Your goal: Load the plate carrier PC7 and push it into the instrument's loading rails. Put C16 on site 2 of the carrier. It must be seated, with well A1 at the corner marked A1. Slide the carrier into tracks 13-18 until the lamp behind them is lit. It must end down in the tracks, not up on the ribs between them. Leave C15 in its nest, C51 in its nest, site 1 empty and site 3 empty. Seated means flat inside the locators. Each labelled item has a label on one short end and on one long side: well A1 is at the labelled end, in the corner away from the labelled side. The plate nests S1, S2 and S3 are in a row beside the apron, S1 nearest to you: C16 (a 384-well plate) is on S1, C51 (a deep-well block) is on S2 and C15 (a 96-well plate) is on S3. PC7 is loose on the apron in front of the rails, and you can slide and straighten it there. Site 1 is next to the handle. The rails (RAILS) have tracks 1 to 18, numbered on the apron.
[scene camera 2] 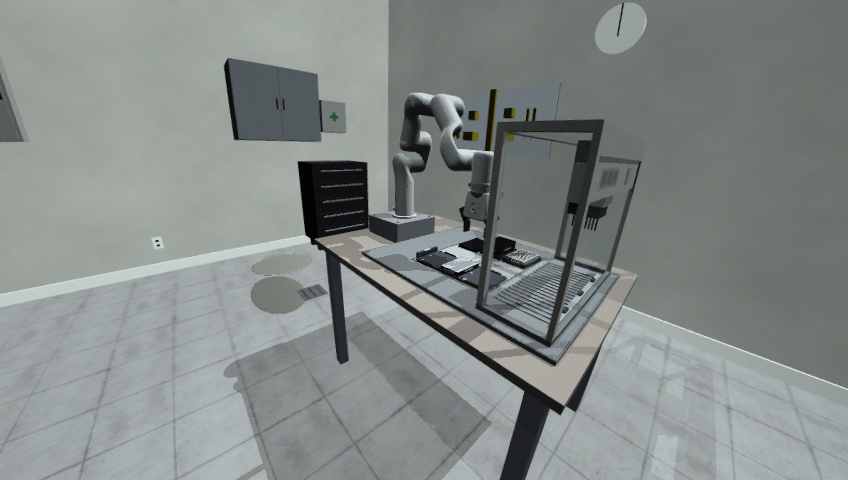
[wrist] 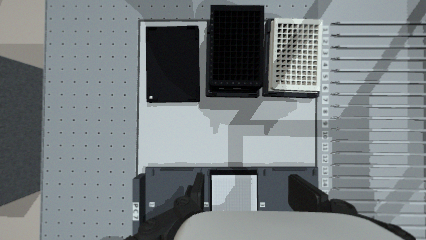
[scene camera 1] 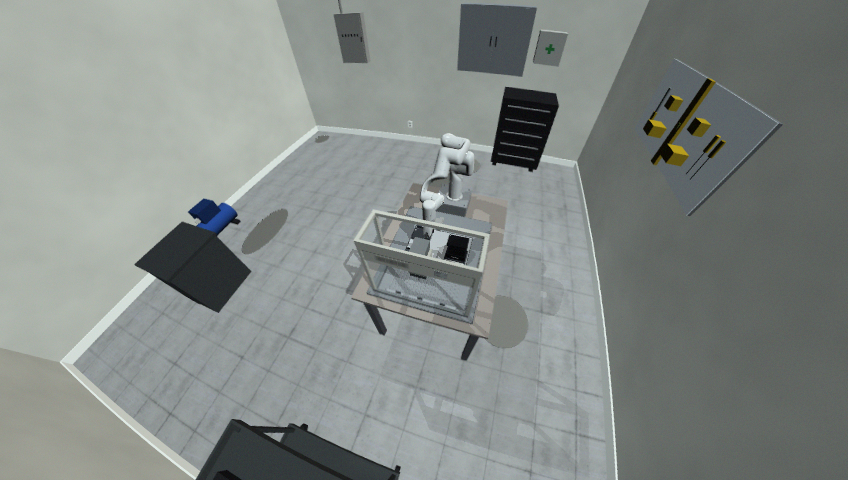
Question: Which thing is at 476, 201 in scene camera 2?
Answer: My gripper.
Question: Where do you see a carrier PC7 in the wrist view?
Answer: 153, 192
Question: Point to a nest S1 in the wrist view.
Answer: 172, 53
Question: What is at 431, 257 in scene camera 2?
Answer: A carrier PC7.
